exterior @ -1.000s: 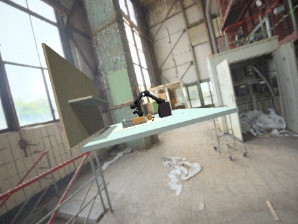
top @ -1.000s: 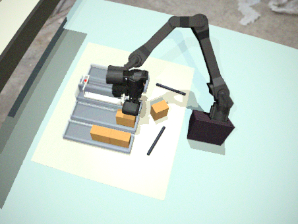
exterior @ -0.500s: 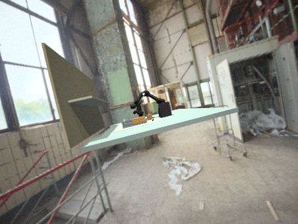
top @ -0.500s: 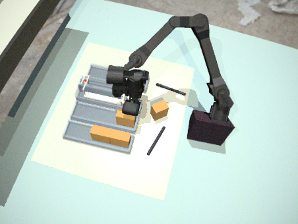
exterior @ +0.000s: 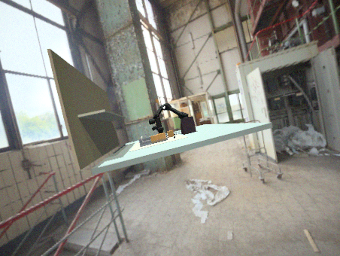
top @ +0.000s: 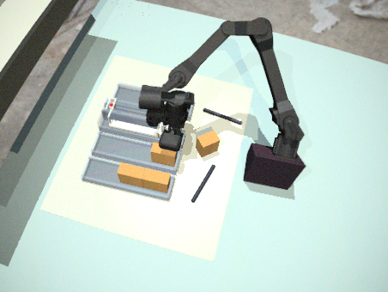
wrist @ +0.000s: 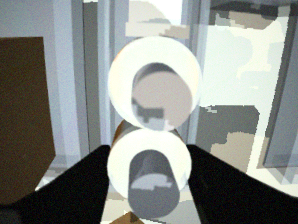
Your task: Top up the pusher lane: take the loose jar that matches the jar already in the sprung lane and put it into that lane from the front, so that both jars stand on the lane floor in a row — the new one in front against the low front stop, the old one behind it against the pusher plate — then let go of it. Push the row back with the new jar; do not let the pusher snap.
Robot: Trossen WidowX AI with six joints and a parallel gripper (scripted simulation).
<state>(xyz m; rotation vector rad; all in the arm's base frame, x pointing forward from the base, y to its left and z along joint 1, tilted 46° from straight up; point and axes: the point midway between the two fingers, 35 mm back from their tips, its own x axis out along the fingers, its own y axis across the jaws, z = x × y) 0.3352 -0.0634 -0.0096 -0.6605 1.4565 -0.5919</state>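
My gripper tip is 14 cm short of the lane, 2 cm to the left of it and 1 cm above it. Also, from my gripper tip: pale plate (15 cm ahead, 3 cm to the right, 2 cm above).
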